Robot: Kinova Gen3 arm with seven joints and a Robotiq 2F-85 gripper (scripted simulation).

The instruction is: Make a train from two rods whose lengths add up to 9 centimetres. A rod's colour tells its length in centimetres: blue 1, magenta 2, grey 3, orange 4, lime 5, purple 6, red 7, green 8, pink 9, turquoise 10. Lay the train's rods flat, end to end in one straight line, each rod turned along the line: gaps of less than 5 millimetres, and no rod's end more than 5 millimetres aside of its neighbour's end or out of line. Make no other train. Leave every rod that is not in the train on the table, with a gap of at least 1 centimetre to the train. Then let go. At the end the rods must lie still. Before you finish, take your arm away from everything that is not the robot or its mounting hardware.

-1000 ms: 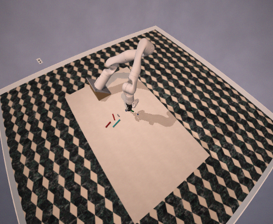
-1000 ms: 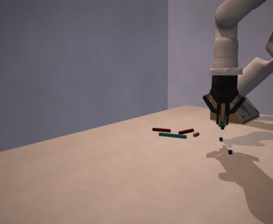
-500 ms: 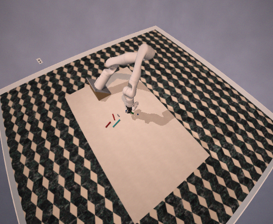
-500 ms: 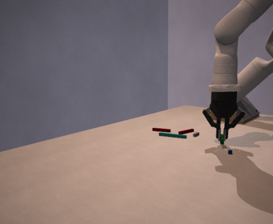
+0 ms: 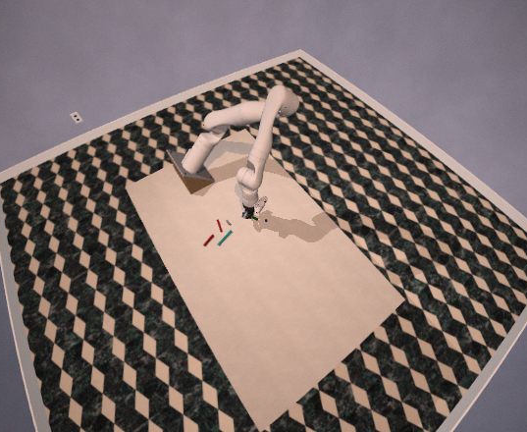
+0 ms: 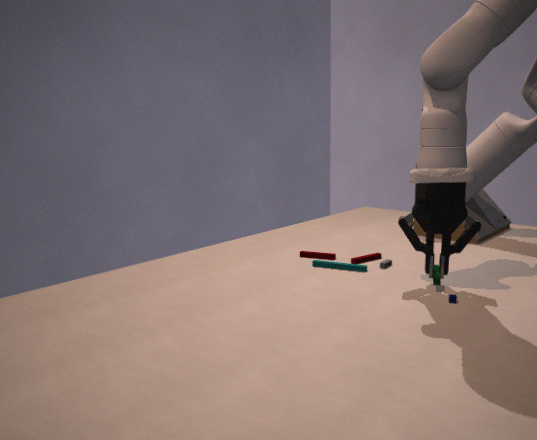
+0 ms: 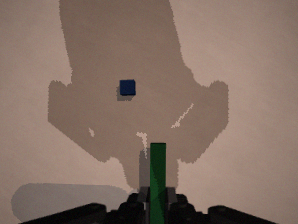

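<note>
My hand is 5 cm past the grey rod, 11 cm to the left of it and 3 cm above it. Also, from my hand: green rod 1 cm below; then turquoise rod 18 cm to the right, 3 cm below; then red rod 7 cm behind, 16 cm to the right, 3 cm below.
</note>
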